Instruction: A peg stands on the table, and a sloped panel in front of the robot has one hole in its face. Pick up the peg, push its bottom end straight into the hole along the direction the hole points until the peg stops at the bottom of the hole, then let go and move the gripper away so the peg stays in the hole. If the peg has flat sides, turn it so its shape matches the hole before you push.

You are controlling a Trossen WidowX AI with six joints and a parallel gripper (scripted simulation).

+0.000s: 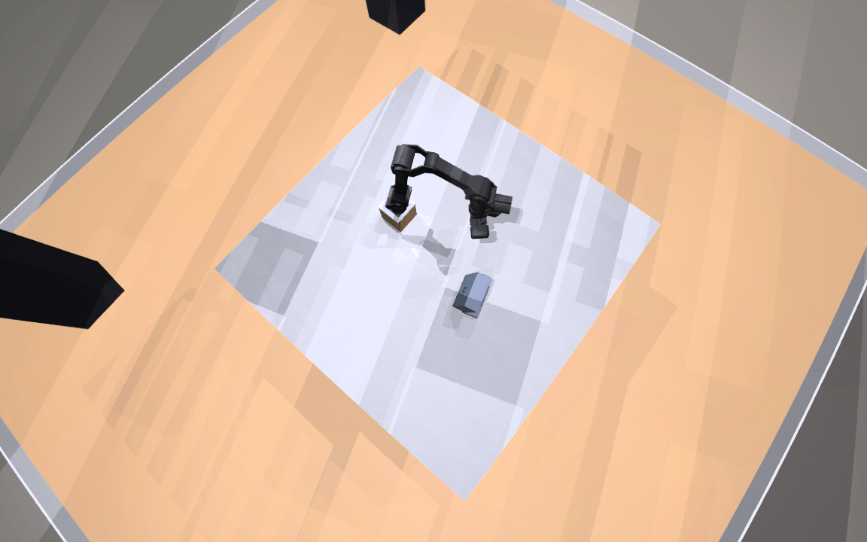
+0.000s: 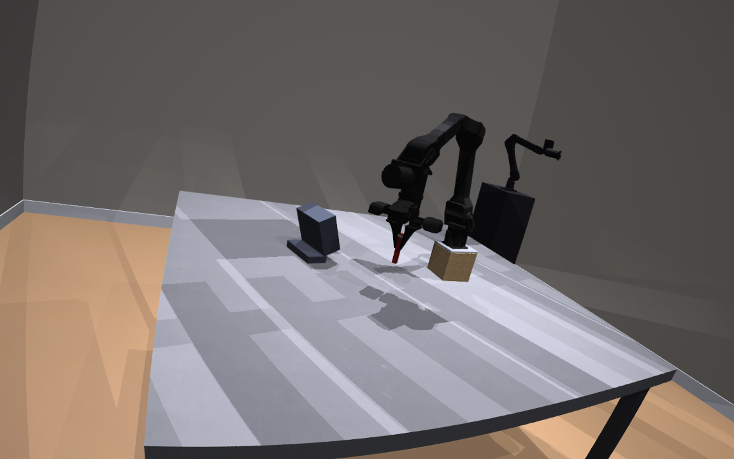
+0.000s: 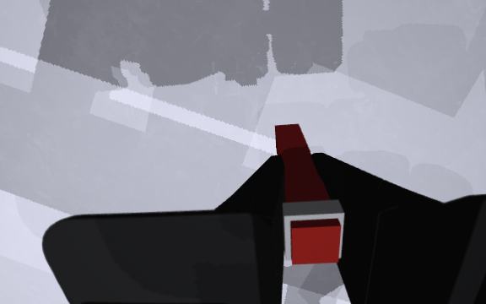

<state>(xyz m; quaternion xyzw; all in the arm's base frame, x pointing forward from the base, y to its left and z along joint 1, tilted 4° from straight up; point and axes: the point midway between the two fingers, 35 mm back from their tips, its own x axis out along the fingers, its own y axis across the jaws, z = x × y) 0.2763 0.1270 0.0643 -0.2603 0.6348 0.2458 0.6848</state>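
The sloped panel lies 220 mm to the right of my gripper tip, 140 mm ahead of it and 40 mm below it. Round my gripper tip: red square peg (20 mm above); low foot (210 mm to the right, 170 mm ahead, 110 mm below).
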